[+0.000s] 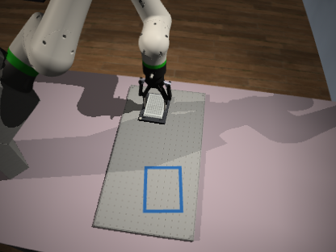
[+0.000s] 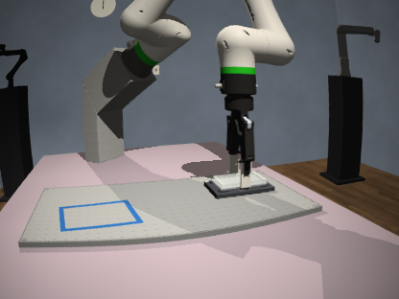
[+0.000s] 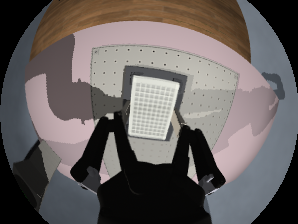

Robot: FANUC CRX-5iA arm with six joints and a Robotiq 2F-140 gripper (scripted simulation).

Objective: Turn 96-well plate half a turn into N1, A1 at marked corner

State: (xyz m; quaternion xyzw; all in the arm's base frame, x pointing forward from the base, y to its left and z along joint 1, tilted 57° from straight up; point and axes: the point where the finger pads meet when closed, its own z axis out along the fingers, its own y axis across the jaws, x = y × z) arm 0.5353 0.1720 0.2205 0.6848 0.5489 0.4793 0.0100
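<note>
Now: the white 96-well plate 20 mm below my hand. Round my hand: dark plate nest N1: 40 mm below.
</note>
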